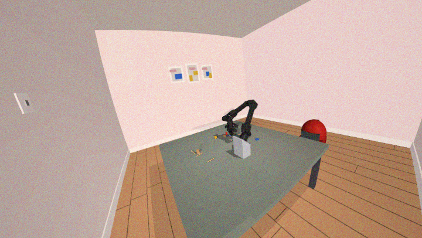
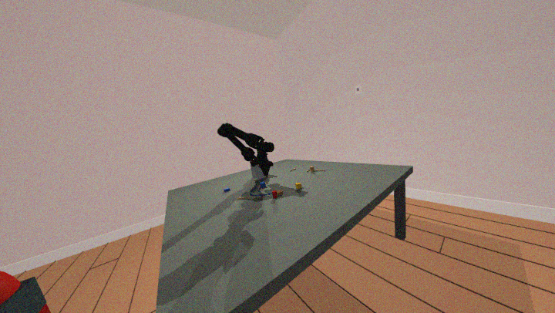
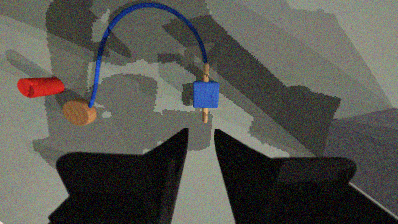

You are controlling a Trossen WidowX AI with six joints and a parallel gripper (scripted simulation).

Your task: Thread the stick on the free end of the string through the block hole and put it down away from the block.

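The thin wooden stick lies 20 mm behind my gripper tip, 40 mm to the right of it and 50 mm below it. From my gripper tip the other things lie so: red piece: 190 mm ahead, 90 mm to the right, 50 mm below; then thin stick: 40 mm ahead, 210 mm to the right, 60 mm below; then round wooden button: 170 mm ahead, 40 mm to the right, 60 mm below.
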